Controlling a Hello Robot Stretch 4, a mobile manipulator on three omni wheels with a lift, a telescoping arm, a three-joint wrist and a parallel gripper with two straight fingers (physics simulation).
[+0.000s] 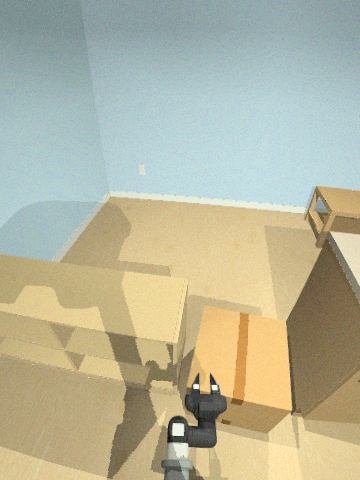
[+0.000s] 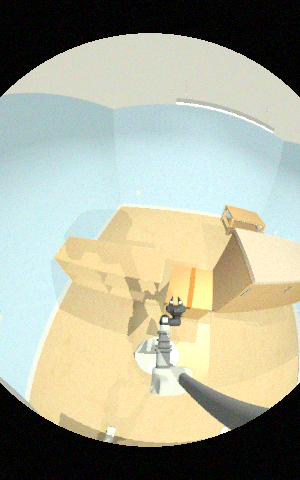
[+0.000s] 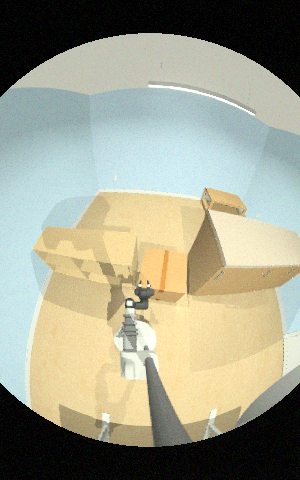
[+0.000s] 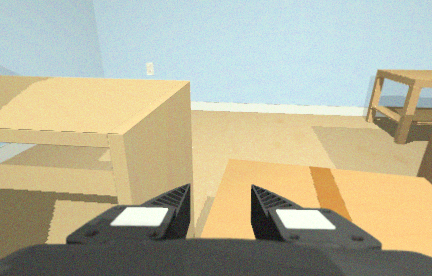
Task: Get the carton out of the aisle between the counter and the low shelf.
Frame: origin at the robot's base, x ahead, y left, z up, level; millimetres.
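Where they show: gripper, fingertip midpoint: (image 1: 204, 374) (image 2: 174, 296) (image 3: 143, 279) (image 4: 220, 202).
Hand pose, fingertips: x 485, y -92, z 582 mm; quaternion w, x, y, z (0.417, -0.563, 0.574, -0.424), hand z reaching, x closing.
Observation:
After its pixels a point has its place.
The orange carton (image 1: 265, 360) @(y -409, x 640, z 379 mm) (image 2: 202, 287) @(y -420, x 661, z 378 mm) (image 3: 175, 272) @(y -411, x 635, z 378 mm) (image 4: 270, 200) with a darker tape strip stands on the floor in the aisle. The low shelf (image 1: 155, 305) @(y 126, x 798, z 582 mm) (image 2: 145, 257) @(y 166, x 863, z 582 mm) (image 3: 120, 242) @(y 122, x 853, z 583 mm) (image 4: 100, 105) @(y 90, x 734, z 582 mm) is to its left, a narrow gap apart. The counter (image 1: 325, 320) @(y -658, x 724, z 592 mm) (image 2: 270, 255) @(y -969, x 654, z 882 mm) (image 3: 250, 240) @(y -1011, x 629, z 883 mm) is close at its right side. My gripper (image 1: 205, 377) @(y -92, x 485, z 582 mm) (image 2: 175, 300) @(y -92, x 485, z 582 mm) (image 3: 144, 284) @(y -92, x 485, z 582 mm) (image 4: 220, 202) @(y -92, x 485, z 582 mm) is open, with a gap between its fingertips and nothing between them. It points forward and is over or just in front of the carton's near left part; its exact height above the carton is unclear.
A small wooden table (image 1: 340, 200) @(y -1570, x 2236, z 422 mm) (image 2: 245, 215) @(y -1802, x 2163, z 422 mm) (image 3: 225, 197) @(y -1812, x 2188, z 422 mm) (image 4: 410, 75) @(y -1469, x 2203, z 423 mm) stands beyond the counter near the back wall (image 1: 210, 125) @(y -244, x 2865, z 935 mm). Floor (image 1: 215, 245) @(y -315, x 2013, z -28 mm) stretches behind the carton to that wall. My round white base (image 2: 142, 356) @(y 131, x -16, z 187 mm) (image 3: 147, 332) @(y -121, x 72, z 186 mm) is in front of the shelf and carton.

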